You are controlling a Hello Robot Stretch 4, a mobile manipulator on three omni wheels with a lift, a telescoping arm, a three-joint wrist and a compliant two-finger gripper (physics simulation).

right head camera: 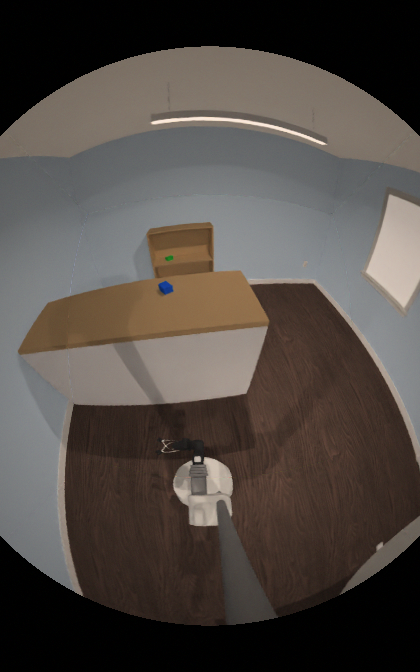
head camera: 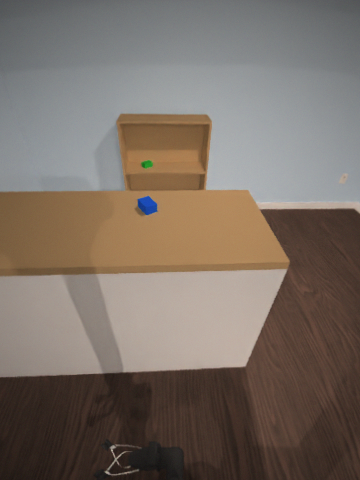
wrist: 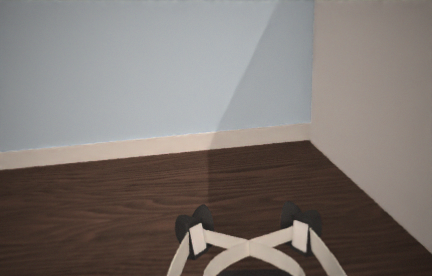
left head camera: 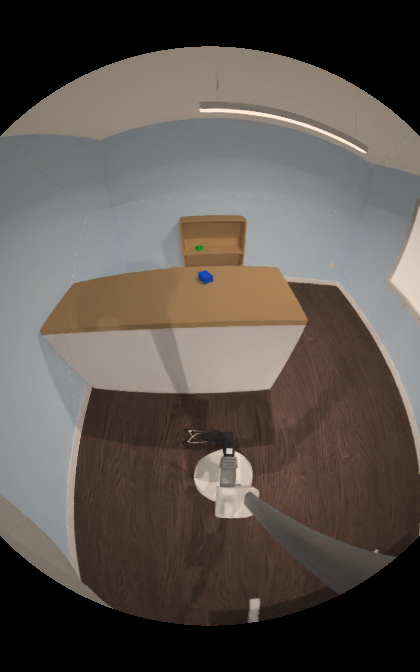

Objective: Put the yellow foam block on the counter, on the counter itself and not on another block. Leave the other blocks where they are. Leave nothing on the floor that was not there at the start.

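Frame: origin at the robot's base, x ahead, y left, z up, level; millimetres.
Where they show: gripper, fingertip midpoint: (head camera: 98, 460) (wrist: 246, 220).
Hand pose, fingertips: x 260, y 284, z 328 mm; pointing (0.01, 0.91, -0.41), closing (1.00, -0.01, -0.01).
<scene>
After its pixels a point has its place.
The yellow foam block does not show in any of the four views. The counter (head camera: 210, 240) @[x 893, y -119, z 883 mm] (left head camera: 245, 300) (right head camera: 215, 310) has a wooden top and white sides. A blue block (head camera: 147, 205) @[x 1087, y 172, z 928 mm] (left head camera: 205, 277) (right head camera: 166, 287) lies on it near the far edge. A green block (head camera: 147, 164) @[x 2369, y 364, z 619 mm] (left head camera: 199, 248) (right head camera: 169, 258) lies on a shelf of the bookcase behind. My gripper (head camera: 104, 458) @[x 260, y 284, z 328 mm] (left head camera: 185, 436) (right head camera: 159, 446) (wrist: 246, 220) @[x 260, y 284, z 328 mm] is open and empty, its fingertips apart. It points left, on the near side of the counter and away from its front.
The wooden bookcase (head camera: 165, 119) @[x 2343, y 180, z 1033 mm] (left head camera: 213, 219) (right head camera: 180, 227) stands against the far wall, beyond the counter. The counter's white side (wrist: 370, 100) @[x 666, y 906, z 277 mm] rises at the right in the wrist view. A blue wall (wrist: 125, 65) @[x -228, y 1345, z 423 mm] with a pale skirting board stands ahead of the fingers.
</scene>
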